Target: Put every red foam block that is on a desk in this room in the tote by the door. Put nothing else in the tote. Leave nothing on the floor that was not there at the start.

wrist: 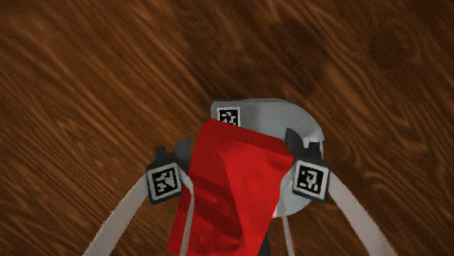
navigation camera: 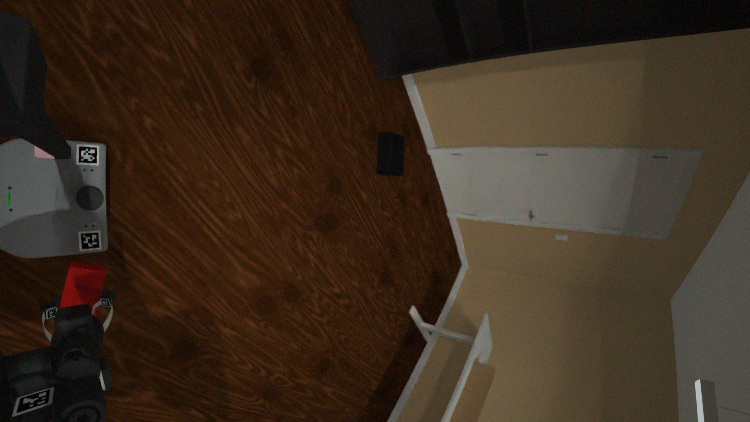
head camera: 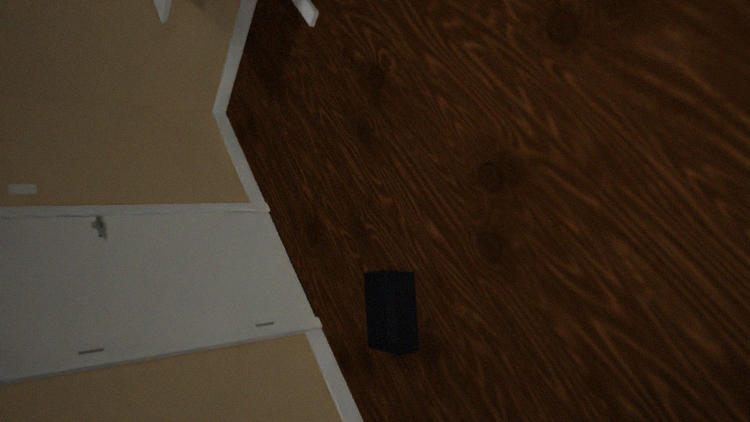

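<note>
Dark tote (head camera: 391, 315) (navigation camera: 390, 157), out of frame in the wrist view. White door (head camera: 96, 286) (navigation camera: 630, 191). Dark shelf unit (navigation camera: 398, 45). Red foam block (navigation camera: 84, 282). My gripper (navigation camera: 80, 297) (wrist: 235, 149).
</note>
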